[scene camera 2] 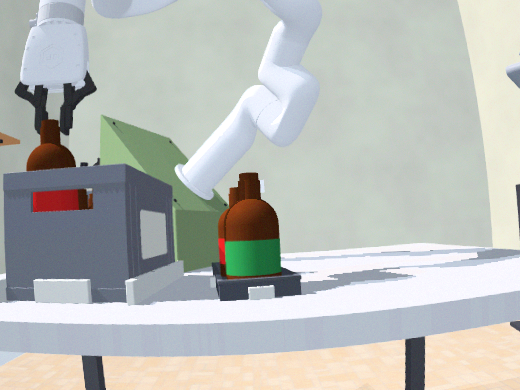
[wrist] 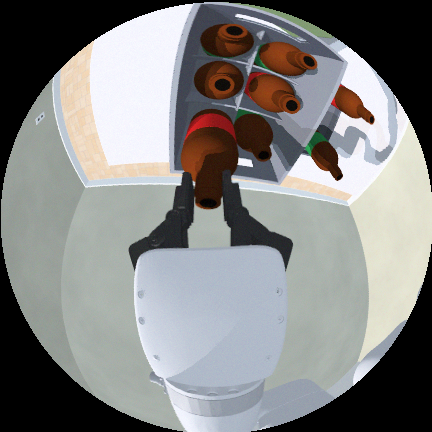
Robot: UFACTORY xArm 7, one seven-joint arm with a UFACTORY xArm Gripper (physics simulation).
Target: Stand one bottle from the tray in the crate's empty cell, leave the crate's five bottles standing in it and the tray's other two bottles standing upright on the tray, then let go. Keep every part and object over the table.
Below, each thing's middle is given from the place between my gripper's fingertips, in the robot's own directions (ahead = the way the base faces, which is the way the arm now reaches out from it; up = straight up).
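Scene:
The red-label brown bottle (scene camera 2: 51, 154) is now 10 mm to the left of my hand and 10 mm ahead of it, and it is 60 mm below it.

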